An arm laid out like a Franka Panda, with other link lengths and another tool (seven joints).
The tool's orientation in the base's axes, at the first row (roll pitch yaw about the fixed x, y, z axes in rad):
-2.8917, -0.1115, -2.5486
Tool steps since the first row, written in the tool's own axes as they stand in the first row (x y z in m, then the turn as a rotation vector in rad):
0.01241, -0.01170, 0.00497, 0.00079, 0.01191, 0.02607
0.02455, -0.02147, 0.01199, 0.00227, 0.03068, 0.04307
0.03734, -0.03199, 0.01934, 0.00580, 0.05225, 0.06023
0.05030, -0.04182, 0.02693, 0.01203, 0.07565, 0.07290
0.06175, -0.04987, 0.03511, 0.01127, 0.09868, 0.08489
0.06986, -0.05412, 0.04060, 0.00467, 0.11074, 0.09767
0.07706, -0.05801, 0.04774, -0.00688, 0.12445, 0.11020
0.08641, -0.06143, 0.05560, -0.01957, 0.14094, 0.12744
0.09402, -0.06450, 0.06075, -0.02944, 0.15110, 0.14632
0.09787, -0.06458, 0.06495, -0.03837, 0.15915, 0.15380
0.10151, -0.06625, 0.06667, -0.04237, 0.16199, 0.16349
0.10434, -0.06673, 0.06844, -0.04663, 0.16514, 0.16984
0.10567, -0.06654, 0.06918, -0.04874, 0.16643, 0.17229
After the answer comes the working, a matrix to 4 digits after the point.
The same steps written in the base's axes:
-0.00338, -0.01743, -0.00053, -0.00610, 0.00203, -0.02794
-0.00753, -0.03374, -0.00354, -0.01708, 0.01149, -0.04876
-0.01178, -0.05108, -0.00661, -0.03133, 0.02198, -0.07019
-0.01654, -0.06804, -0.01006, -0.04905, 0.03360, -0.08745
-0.02103, -0.08291, -0.01468, -0.06083, 0.04899, -0.10474
-0.02505, -0.09222, -0.01802, -0.06157, 0.05877, -0.12074
-0.02844, -0.10118, -0.02314, -0.05918, 0.07267, -0.13746
-0.03383, -0.11116, -0.02883, -0.05719, 0.08813, -0.15953
-0.03812, -0.11917, -0.03218, -0.05386, 0.09661, -0.18131
-0.04104, -0.12249, -0.03578, -0.05068, 0.10593, -0.19148
-0.04302, -0.12628, -0.03662, -0.04852, 0.10782, -0.20195
-0.04499, -0.12870, -0.03789, -0.04647, 0.11099, -0.20932
-0.04616, -0.12948, -0.03850, -0.04534, 0.11252, -0.21223

The tool's axes in the first row as the columns of a matrix, in the base's axes (rounded; the answer above uses it unrounded):
-0.8241, -0.5643, 0.0488
-0.5554, 0.7881, -0.2653
0.1113, -0.2458, -0.9629

